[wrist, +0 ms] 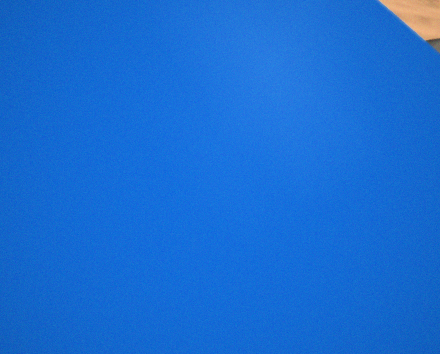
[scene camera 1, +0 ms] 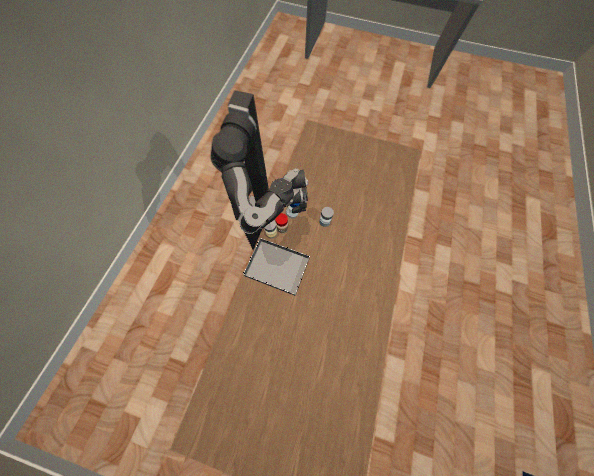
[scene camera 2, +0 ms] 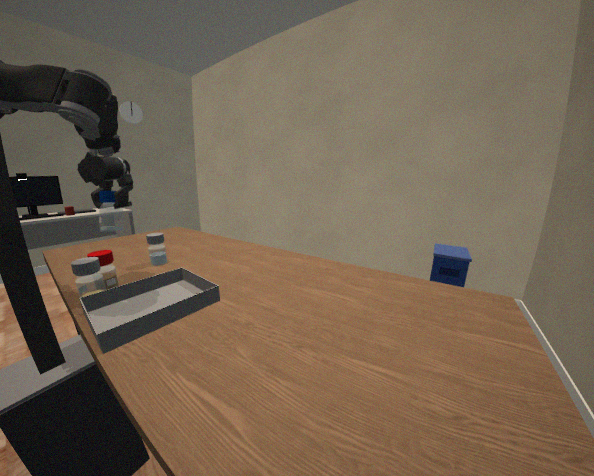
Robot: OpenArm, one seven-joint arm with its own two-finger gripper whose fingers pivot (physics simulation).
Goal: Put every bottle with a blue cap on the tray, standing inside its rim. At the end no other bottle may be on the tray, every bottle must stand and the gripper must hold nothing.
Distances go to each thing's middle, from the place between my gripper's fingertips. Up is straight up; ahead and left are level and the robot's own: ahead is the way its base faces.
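My gripper is 1 cm above the blue-capped bottle point(scene camera 2: 110, 220), 1 cm to the left of it and 1 cm past it. Positions counted from my hand: grey-capped bottle point(scene camera 2: 89, 280), 16 cm below, 6 cm to the right, 11 cm behind; grey tray point(scene camera 2: 117, 316), 19 cm below, 4 cm behind, 22 cm to the right. Going by their middles, of the things named here the blue-capped bottle is the nearest to my gripper and the grey tray is the farthest from it.
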